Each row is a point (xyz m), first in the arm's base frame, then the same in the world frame.
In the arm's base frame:
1: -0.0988 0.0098 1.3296
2: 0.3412 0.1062 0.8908
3: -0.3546 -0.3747 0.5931
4: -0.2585 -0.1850 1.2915
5: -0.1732 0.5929 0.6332
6: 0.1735 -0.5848 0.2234
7: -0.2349 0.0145 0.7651
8: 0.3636 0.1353 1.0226
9: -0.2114 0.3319 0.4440
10: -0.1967 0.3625 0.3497
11: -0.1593 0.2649 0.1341
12: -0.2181 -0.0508 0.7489
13: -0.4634 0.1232 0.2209
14: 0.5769 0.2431 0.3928
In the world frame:
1: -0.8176 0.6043 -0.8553
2: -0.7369 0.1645 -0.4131
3: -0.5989 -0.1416 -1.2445
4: -0.8618 0.5222 -1.0924
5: -0.0111 0.2832 -0.5776
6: -0.8154 -0.6802 -0.8940
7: -0.4637 0.1524 -0.9435
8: -0.7933 0.2858 -0.3843
9: -0.0846 0.0124 -0.7407
10: -0.0220 -0.0587 -0.7079
11: -0.0010 -0.2971 -0.7190
12: -0.5104 0.1052 -0.9633
13: -0.0012 -0.2133 -1.0552
14: -0.4995 -0.2594 -0.1195

